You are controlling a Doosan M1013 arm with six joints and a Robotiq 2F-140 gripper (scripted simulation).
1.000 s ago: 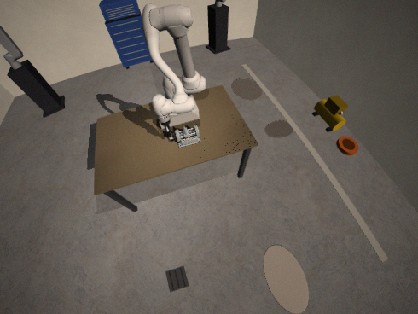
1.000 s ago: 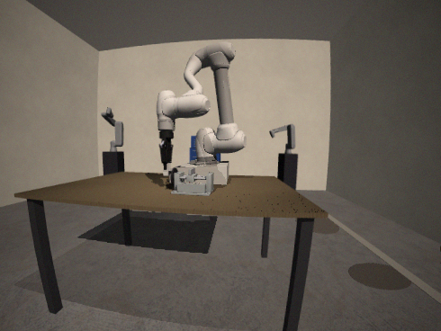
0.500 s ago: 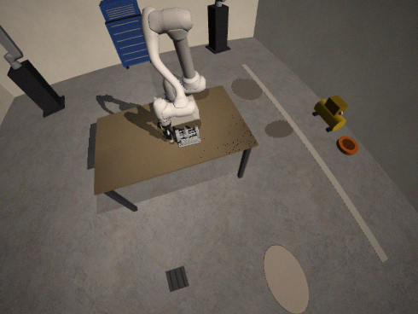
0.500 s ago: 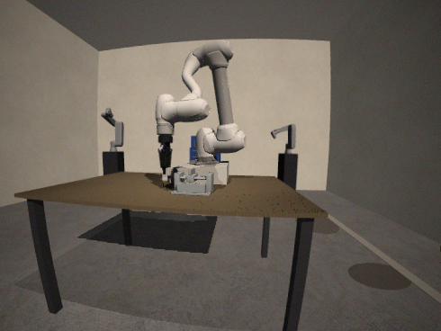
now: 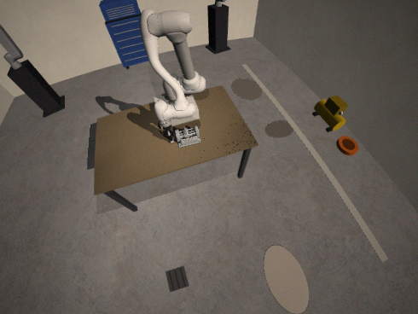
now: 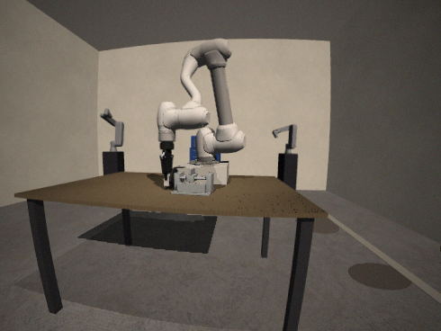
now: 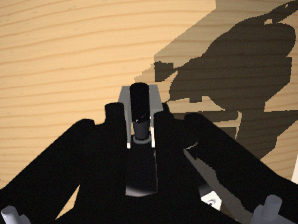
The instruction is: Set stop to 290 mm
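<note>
My hand is 13 cm to the right of the grey stop fixture, 3 cm below it and 3 cm short of it. The rest, counted from my hand: black handwheel handle 2 cm below.
</note>
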